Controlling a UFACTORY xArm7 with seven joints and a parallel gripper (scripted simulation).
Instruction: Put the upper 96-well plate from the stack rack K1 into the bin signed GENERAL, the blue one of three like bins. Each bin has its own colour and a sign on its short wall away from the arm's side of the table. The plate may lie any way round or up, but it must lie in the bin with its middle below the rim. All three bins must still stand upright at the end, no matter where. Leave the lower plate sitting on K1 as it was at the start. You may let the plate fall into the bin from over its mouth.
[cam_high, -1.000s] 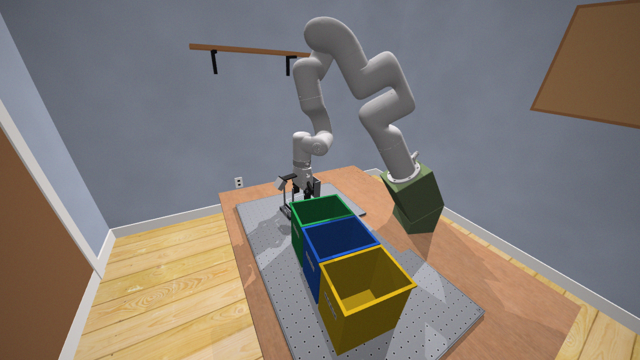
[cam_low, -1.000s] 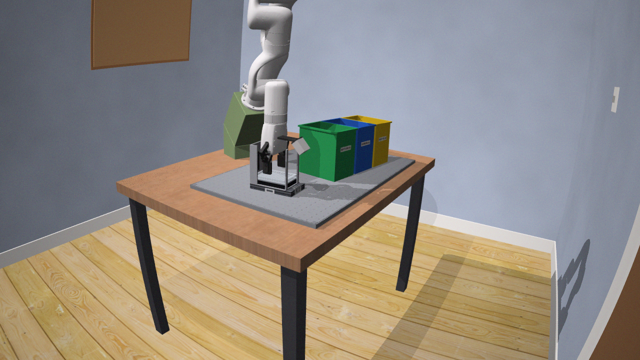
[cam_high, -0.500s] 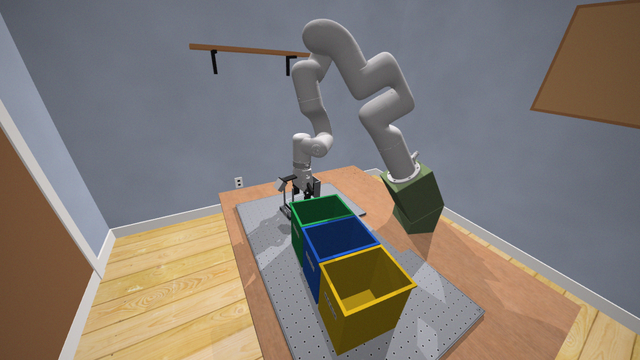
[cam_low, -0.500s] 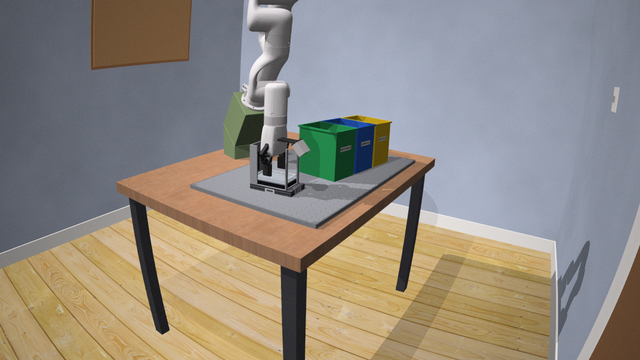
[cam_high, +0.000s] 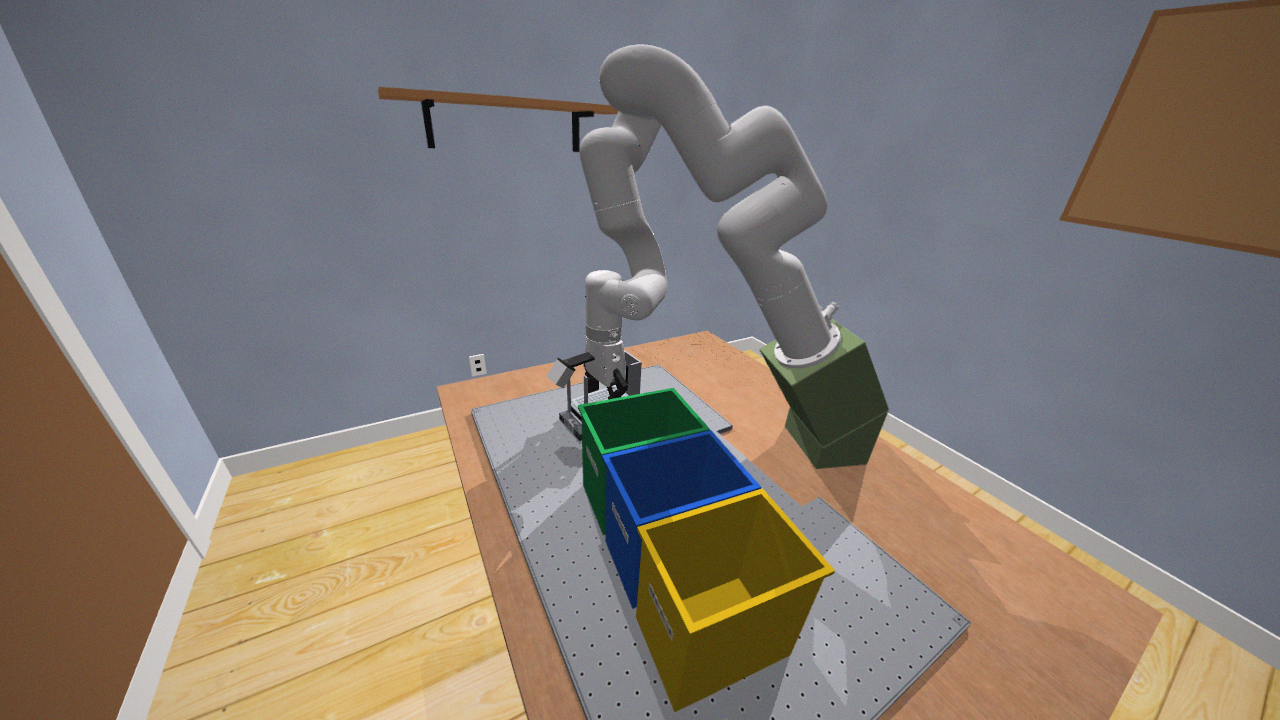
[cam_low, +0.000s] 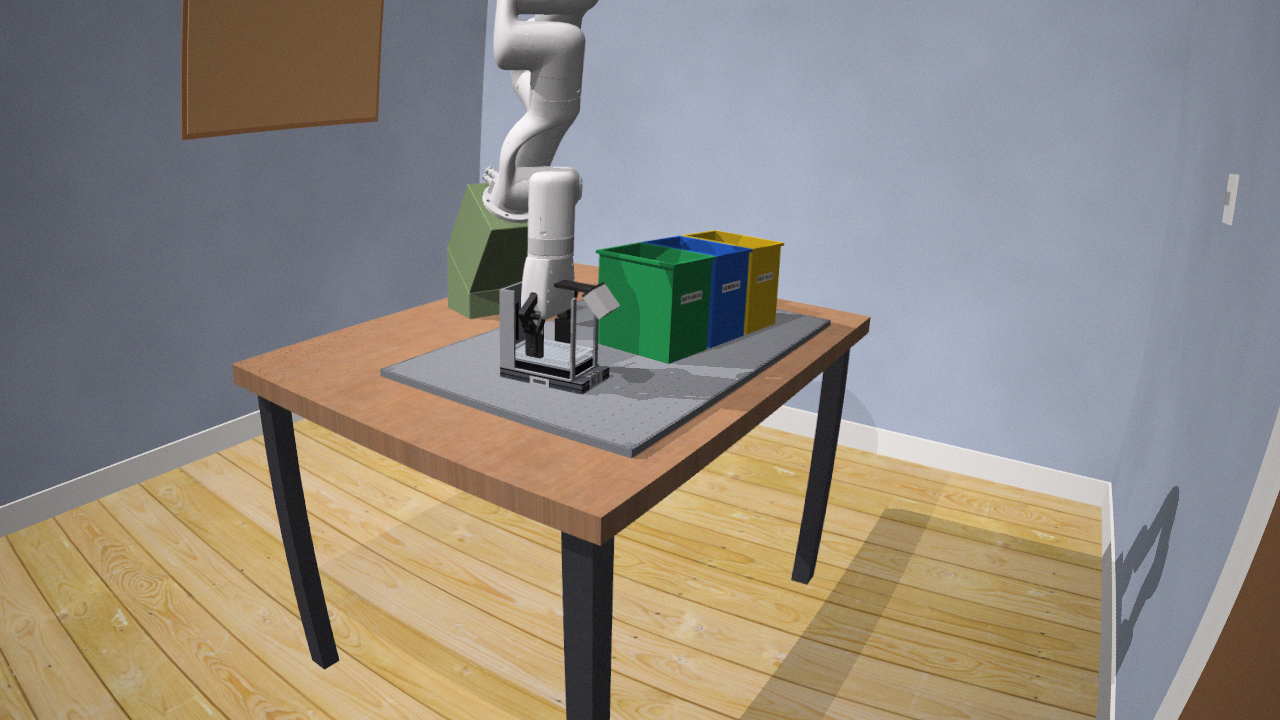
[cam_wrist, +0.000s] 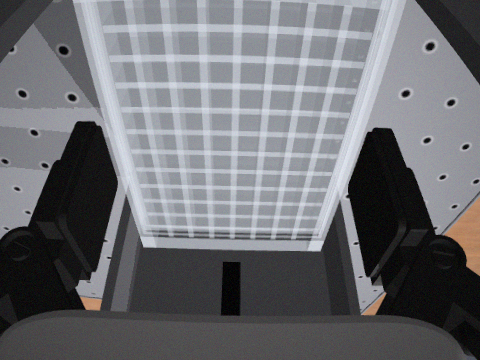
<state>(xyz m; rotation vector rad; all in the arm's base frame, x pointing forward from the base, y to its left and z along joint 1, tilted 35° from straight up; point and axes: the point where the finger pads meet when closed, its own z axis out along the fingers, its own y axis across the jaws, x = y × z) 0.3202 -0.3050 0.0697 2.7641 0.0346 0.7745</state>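
My hand is 2 cm above the clear 96-well plate. From my hand the other things lie so: back wall: 7 cm behind, 3 cm above; then green bin: 9 cm ahead, 24 cm to the left, 3 cm above; then dark plate: 3 cm below.
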